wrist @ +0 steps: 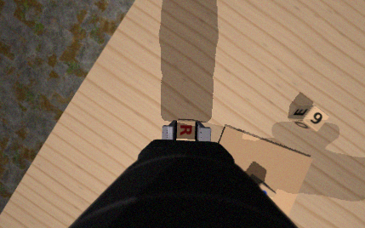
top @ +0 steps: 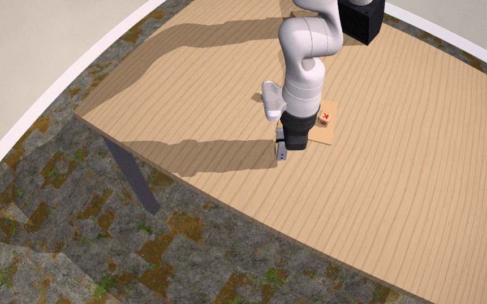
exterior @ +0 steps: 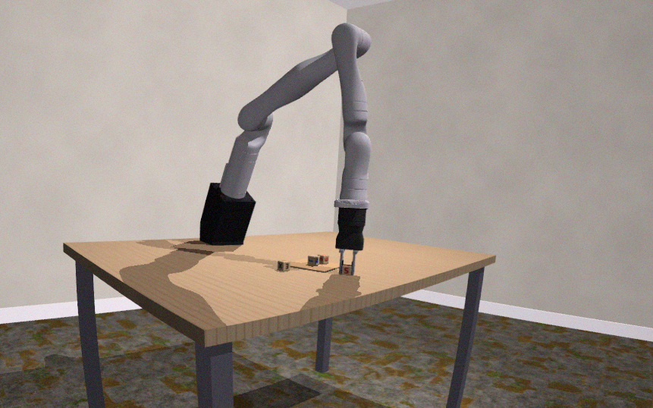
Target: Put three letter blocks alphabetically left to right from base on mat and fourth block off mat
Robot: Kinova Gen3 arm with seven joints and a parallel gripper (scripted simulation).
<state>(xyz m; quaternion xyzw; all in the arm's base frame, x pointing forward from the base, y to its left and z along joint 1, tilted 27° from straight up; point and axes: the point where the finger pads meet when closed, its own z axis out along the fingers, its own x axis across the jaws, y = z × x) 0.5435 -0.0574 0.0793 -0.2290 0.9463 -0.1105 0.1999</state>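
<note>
The tan mat is 13 cm behind my hand, 3 cm to the left of it and 2 cm below it. Round my hand: block 14 cm behind, 9 cm to the right, 1 cm below.
</note>
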